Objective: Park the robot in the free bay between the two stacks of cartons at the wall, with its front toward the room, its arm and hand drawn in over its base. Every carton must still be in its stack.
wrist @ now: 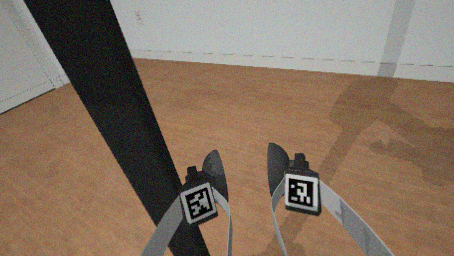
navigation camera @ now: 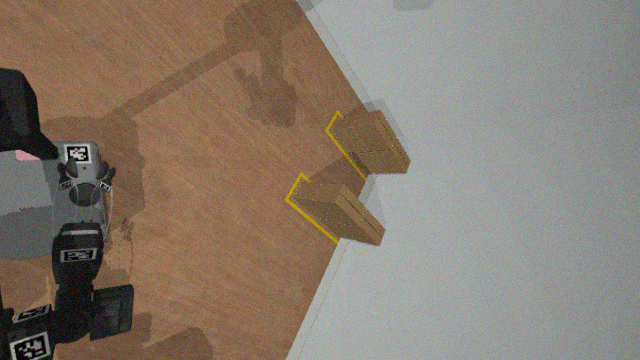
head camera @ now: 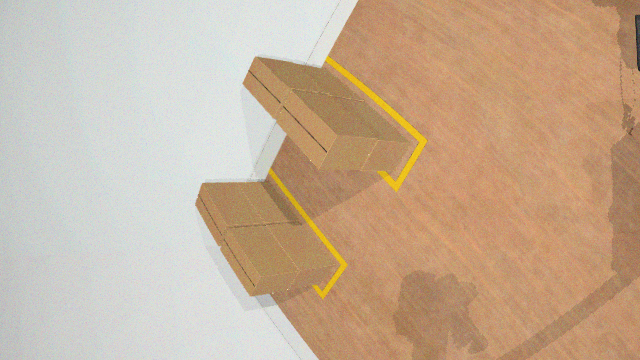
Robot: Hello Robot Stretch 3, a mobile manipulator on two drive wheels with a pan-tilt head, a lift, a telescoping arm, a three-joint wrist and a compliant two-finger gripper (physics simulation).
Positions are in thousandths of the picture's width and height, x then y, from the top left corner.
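I can see my gripper (navigation camera: 140, 446), and the wrist view shows me that same gripper (wrist: 541, 646). There is a yellow floor tape (head camera: 620, 515) as well.
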